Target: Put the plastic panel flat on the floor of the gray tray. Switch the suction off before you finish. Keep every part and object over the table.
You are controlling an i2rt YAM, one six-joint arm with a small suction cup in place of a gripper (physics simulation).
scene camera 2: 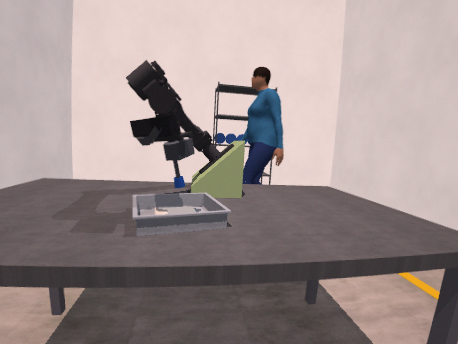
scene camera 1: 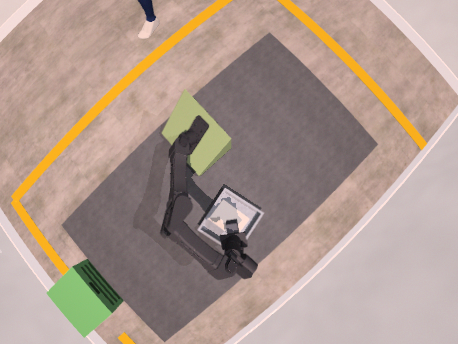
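Seen in the pictures: end effector, tool point: (scene camera 2: 180, 186); arm's base, origin of the base link: (scene camera 2: 217, 159) (scene camera 1: 194, 136).
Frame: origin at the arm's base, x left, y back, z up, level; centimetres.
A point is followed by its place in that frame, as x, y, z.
The gray tray (scene camera 1: 244, 200) @[-3.8, -36.8, -10.0] (scene camera 2: 180, 223) @[-14.4, -50.1, -12.7] stands on the dark table (scene camera 1: 300, 110) @[50.4, -24.2, -15.1] (scene camera 2: 310, 240) @[17.7, -56.6, -15.0]. The pale plastic panel (scene camera 1: 224, 209) @[-14.2, -33.6, -14.1] (scene camera 2: 161, 212) @[-20.6, -36.6, -14.1] lies low inside the tray, below its rim. It looks about flat on the tray floor, with patchy gray and cream areas; its outline is hard to make out, and the wrist covers part of it in scene camera 1. My blue suction cup (scene camera 2: 179, 182) hangs above the tray in scene camera 2, apart from the panel, with no part on it. The wrist hides the cup in scene camera 1.
A light green wedge (scene camera 1: 216, 140) @[5.2, -9.3, 5.0] (scene camera 2: 225, 177) @[2.3, -13.4, -6.3] stands under the arm's base, beyond the tray in scene camera 2. A green box (scene camera 1: 80, 300) is at the table's lower left corner in scene camera 1. A person (scene camera 1: 147, 27) (scene camera 2: 265, 120) and a shelf rack (scene camera 2: 232, 89) are behind the table.
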